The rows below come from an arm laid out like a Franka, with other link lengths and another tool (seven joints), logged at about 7 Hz.
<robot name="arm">
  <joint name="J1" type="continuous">
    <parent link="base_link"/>
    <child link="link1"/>
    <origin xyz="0 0 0.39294" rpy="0 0 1.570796"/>
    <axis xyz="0 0 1"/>
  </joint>
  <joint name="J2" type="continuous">
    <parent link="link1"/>
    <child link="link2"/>
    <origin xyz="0 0 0" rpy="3.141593 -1.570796 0"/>
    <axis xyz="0 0 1"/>
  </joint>
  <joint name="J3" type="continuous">
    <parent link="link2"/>
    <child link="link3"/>
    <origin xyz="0.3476 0 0" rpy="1.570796 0 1.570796"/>
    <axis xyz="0 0 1"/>
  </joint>
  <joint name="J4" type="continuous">
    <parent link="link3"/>
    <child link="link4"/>
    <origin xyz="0.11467 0 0" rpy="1.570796 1.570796 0"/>
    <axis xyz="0 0 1"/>
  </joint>
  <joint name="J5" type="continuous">
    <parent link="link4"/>
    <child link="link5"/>
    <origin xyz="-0.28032 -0.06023 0" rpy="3.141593 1.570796 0"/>
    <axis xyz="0 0 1"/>
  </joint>
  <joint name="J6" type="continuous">
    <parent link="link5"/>
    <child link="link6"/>
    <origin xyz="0 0 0" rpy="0 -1.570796 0"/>
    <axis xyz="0 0 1"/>
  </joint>
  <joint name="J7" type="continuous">
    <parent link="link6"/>
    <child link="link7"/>
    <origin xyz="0 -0.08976 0" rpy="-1.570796 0 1.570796"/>
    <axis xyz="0 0 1"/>
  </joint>
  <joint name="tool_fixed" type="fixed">
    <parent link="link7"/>
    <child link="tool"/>
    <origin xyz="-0.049 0.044 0.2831" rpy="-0.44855 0 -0.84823"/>
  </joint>
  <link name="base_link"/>
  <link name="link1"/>
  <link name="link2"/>
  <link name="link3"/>
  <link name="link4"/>
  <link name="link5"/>
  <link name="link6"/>
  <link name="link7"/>
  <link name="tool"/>
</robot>
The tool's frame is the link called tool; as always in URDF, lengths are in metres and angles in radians. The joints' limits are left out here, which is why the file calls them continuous.
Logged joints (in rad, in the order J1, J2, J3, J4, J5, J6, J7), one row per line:
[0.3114, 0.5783, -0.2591, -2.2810, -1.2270, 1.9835, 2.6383]
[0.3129, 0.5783, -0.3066, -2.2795, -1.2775, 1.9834, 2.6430]
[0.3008, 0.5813, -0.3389, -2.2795, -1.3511, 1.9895, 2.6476]
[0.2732, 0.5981, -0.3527, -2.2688, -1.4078, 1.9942, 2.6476]
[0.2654, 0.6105, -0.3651, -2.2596, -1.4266, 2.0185, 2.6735]
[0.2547, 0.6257, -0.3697, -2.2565, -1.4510, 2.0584, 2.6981]
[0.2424, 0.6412, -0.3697, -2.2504, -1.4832, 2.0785, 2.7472]
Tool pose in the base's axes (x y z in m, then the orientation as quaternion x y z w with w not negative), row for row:
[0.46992, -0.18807, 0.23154, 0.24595, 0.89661, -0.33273, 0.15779]
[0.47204, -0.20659, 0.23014, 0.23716, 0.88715, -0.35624, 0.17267]
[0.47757, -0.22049, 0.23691, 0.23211, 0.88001, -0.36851, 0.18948]
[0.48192, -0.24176, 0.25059, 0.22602, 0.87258, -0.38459, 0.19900]
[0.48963, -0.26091, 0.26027, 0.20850, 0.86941, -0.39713, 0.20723]
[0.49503, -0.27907, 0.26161, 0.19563, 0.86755, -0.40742, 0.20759]
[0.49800, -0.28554, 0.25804, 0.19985, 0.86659, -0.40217, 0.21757]
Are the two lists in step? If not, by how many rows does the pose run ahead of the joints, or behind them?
The pose runs 2 rows behind the joints: the pose in row i belongs to the joints in row i - 2.
